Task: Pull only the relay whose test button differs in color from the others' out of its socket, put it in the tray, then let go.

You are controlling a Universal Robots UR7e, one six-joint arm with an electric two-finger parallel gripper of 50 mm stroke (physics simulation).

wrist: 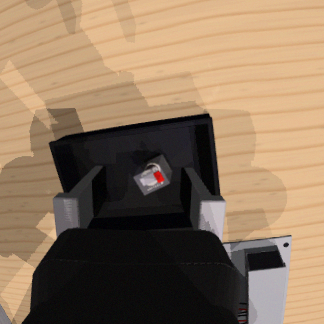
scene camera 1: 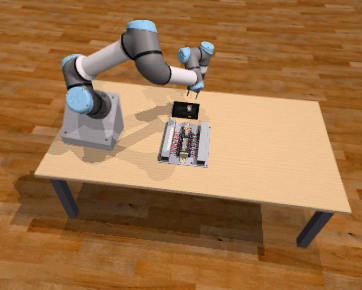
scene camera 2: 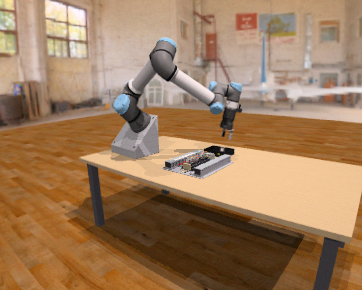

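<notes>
A relay with a grey top and a red test button lies in the black tray, turned at an angle and touching no wall. My gripper is open and empty above the tray, with its fingers apart on either side of the relay in the wrist view and clear of it. The other relays stand in a row on the mounting panel; their button colors are too small to tell.
The panel lies beside the tray, with raised grey wire ducts along its sides and red and black wires between. The arm's grey base block stands at the table's left end.
</notes>
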